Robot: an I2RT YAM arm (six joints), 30 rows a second.
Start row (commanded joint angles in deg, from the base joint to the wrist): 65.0 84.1 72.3 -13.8 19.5 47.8
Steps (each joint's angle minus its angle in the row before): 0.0 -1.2 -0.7 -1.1 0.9 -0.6; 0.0 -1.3 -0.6 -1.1 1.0 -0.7; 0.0 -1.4 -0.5 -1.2 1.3 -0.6; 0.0 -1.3 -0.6 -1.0 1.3 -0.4; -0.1 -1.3 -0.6 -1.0 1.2 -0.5; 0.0 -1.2 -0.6 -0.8 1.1 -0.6; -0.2 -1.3 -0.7 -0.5 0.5 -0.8; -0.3 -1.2 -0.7 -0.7 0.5 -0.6
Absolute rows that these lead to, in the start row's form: 65.0 82.9 71.6 -14.9 20.4 47.2; 65.0 81.6 71.0 -16.0 21.4 46.5; 65.0 80.2 70.5 -17.2 22.7 45.9; 65.0 78.9 69.9 -18.2 24.0 45.5; 64.9 77.6 69.3 -19.2 25.2 45.0; 64.9 76.4 68.7 -20.0 26.3 44.4; 64.7 75.1 68.0 -20.5 26.8 43.6; 64.4 73.9 67.3 -21.2 27.3 43.0
